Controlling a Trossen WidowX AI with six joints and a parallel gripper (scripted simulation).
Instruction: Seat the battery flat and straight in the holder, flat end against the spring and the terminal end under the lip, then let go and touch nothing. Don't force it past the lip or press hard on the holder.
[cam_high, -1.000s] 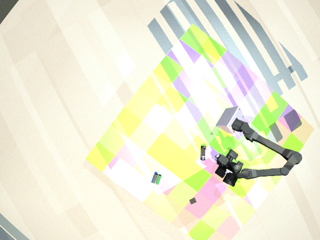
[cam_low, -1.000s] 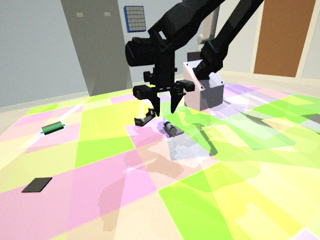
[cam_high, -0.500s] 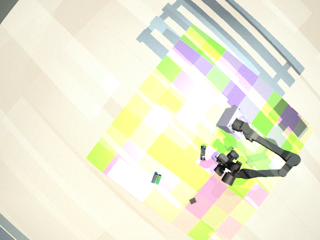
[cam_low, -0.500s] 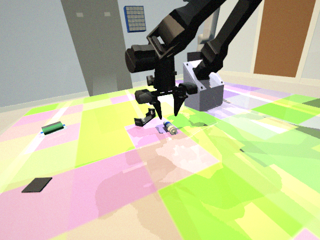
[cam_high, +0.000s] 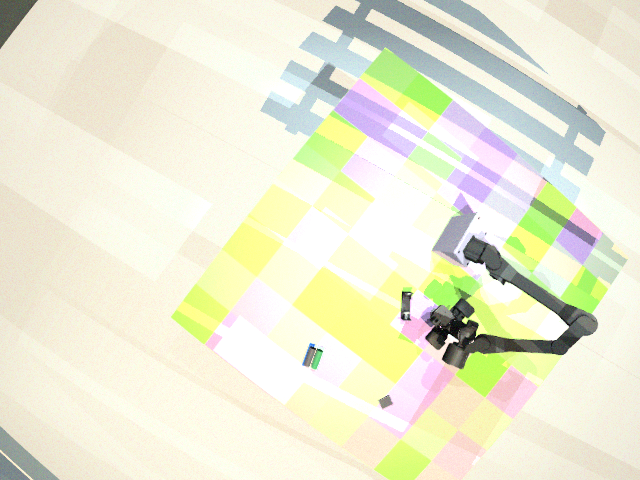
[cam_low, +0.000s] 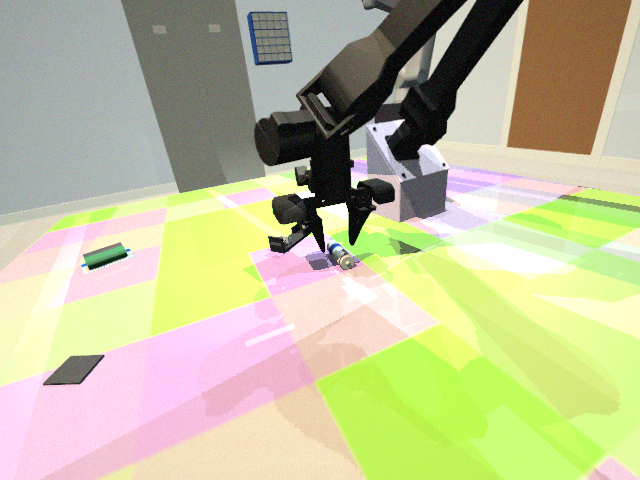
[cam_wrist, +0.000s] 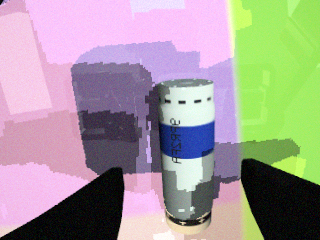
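My gripper tip is now 10 mm above the battery.
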